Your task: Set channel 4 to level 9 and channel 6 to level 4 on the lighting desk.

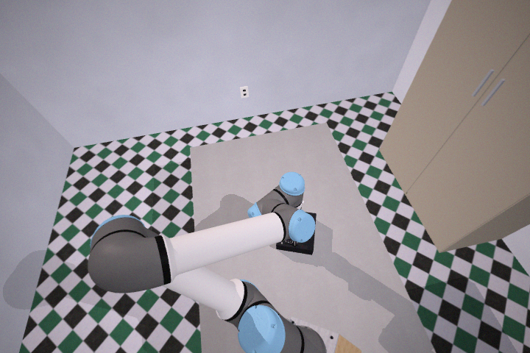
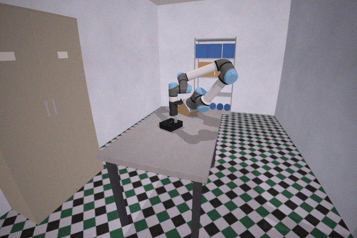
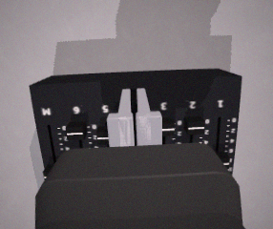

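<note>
Now: hand 30 mm past the channel 5 cap, 10 mm to the left of it and 10 mm above it. From my hand the other things lie so: channel 6 cap (50 mm behind, 10 mm below); channel 3 cap (10 mm ahead, 30 mm to the right, 10 mm below); channel 2 cap (30 mm ahead, 40 mm to the right, 10 mm below).
</note>
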